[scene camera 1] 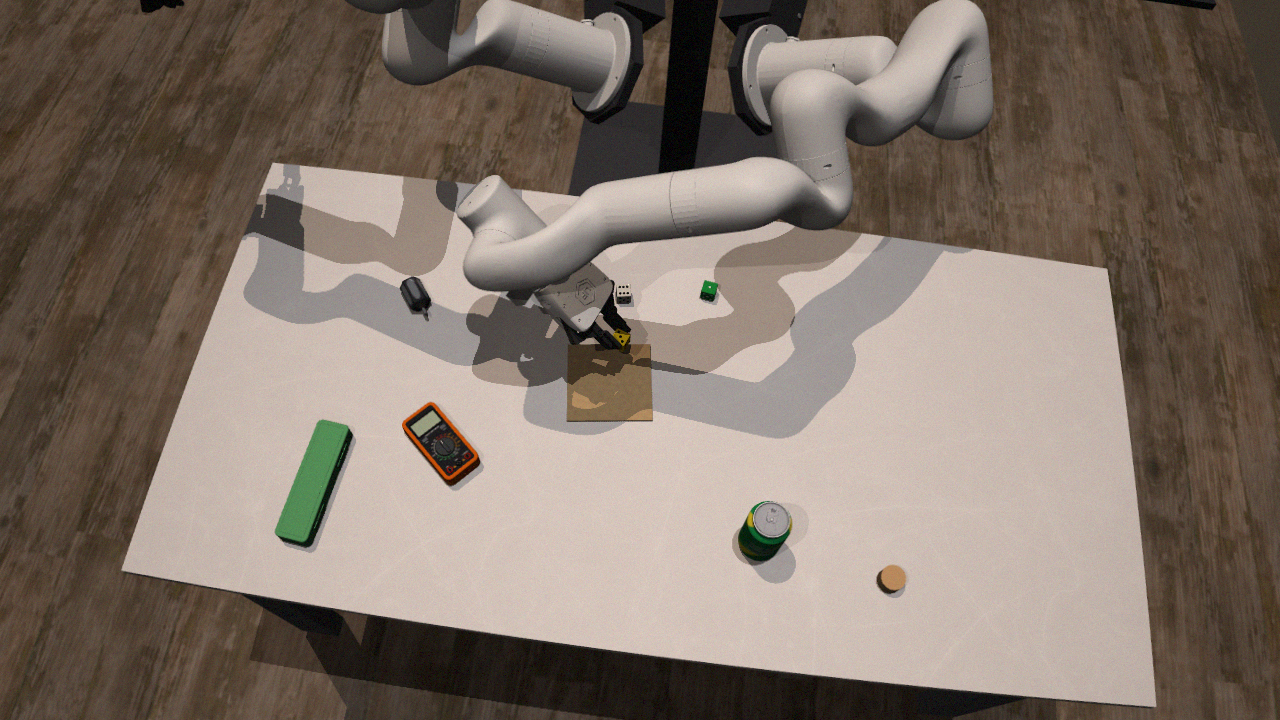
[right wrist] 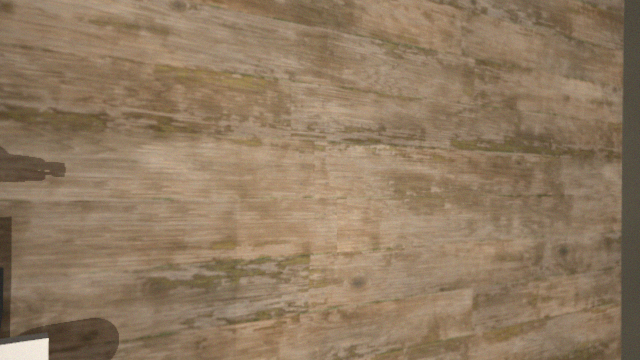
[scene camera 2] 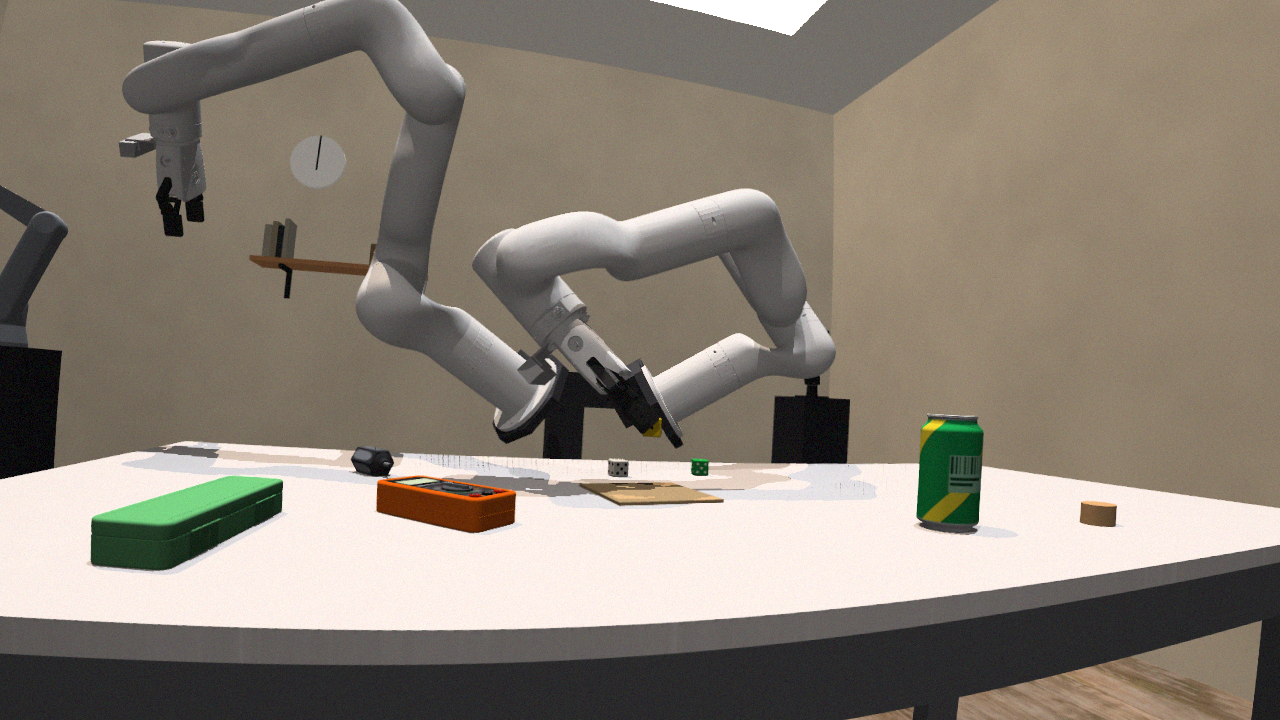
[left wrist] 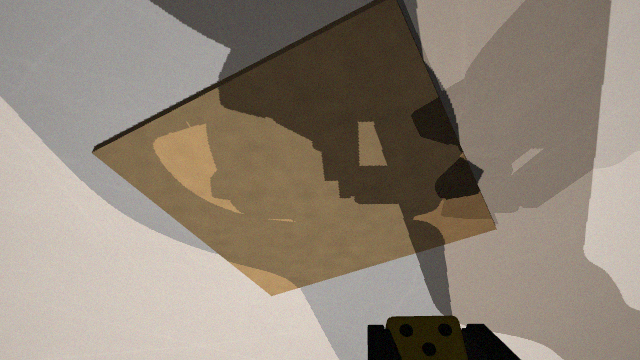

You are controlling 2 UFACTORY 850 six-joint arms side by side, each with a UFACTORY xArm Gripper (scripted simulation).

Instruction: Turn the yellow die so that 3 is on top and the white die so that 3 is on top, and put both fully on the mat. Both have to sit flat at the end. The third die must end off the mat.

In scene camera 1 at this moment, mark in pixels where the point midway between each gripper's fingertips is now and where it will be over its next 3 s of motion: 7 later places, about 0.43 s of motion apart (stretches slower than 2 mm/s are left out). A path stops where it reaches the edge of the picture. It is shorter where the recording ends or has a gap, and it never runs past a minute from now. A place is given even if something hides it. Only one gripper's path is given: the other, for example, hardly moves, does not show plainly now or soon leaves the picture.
The left gripper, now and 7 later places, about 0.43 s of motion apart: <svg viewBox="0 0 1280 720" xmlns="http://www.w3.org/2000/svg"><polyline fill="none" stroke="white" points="620,339 620,342 619,347 619,352 619,356 619,357 619,357 619,358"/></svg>
